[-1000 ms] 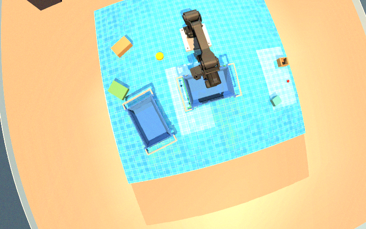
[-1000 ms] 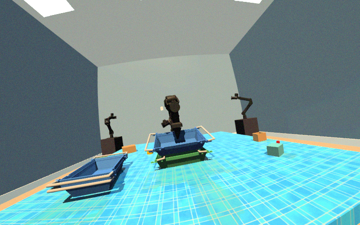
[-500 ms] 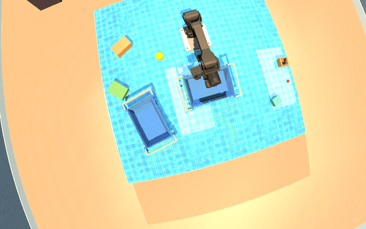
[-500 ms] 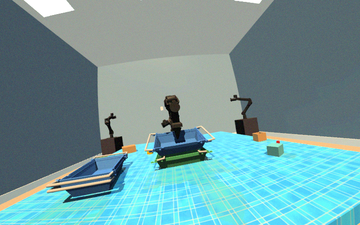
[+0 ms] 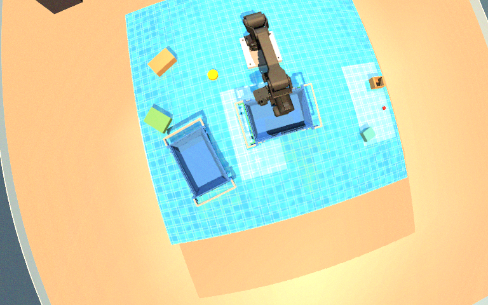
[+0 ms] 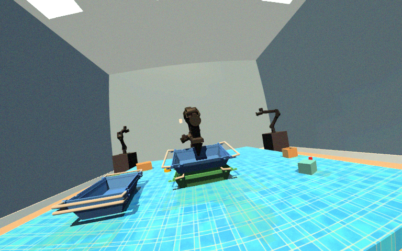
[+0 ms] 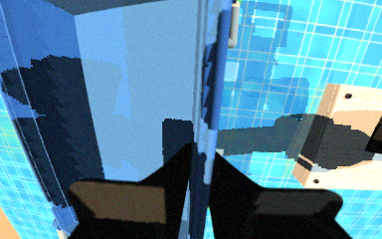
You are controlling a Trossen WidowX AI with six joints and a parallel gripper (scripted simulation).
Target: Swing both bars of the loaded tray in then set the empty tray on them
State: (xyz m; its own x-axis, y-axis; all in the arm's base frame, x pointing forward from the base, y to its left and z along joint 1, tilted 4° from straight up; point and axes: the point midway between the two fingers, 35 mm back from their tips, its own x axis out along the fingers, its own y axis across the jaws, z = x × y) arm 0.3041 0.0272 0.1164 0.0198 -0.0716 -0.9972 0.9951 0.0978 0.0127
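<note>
Now: gripper tip 80 mm short of the blue tray, 10 mm to the right of it and 10 mm below it. Round my gripper tip: yellow disc: 190 mm behind, 250 mm to the right, 100 mm below; green block: 30 mm behind, 540 mm to the right, 90 mm below; teal cube: 230 mm ahead, 450 mm to the left, 90 mm below.
</note>
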